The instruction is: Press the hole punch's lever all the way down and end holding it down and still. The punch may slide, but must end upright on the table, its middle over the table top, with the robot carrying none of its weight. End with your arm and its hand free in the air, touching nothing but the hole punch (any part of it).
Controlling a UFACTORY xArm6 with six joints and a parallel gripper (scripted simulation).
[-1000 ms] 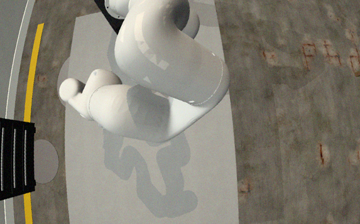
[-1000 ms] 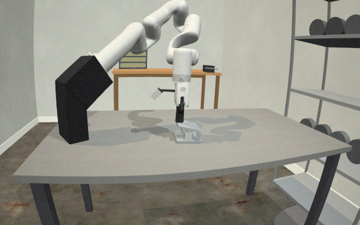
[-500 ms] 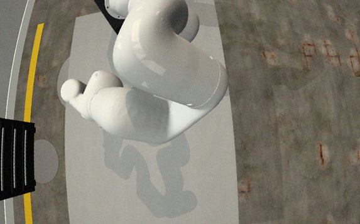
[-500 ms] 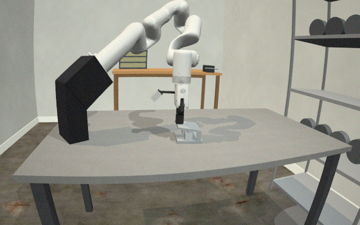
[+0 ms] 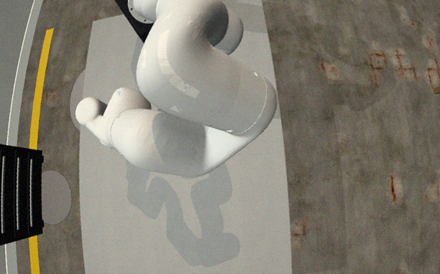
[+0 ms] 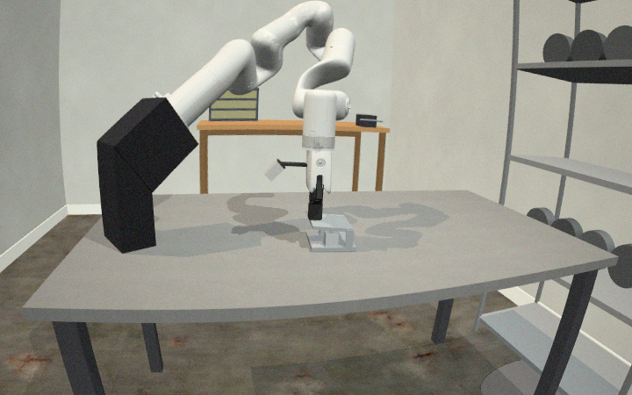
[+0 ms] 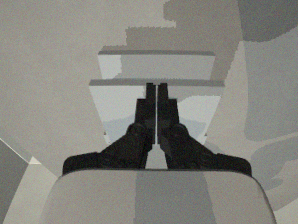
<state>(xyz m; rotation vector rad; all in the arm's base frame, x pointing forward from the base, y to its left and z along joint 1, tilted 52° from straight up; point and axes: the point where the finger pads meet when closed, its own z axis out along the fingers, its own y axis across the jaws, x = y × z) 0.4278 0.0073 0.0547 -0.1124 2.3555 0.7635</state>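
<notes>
Right now my hand is 30 mm short of the hole punch lever, 10 mm to the right of it and 30 mm above it. Also, from my hand: hole punch (40 mm ahead, 10 mm to the left, 50 mm below).
</notes>
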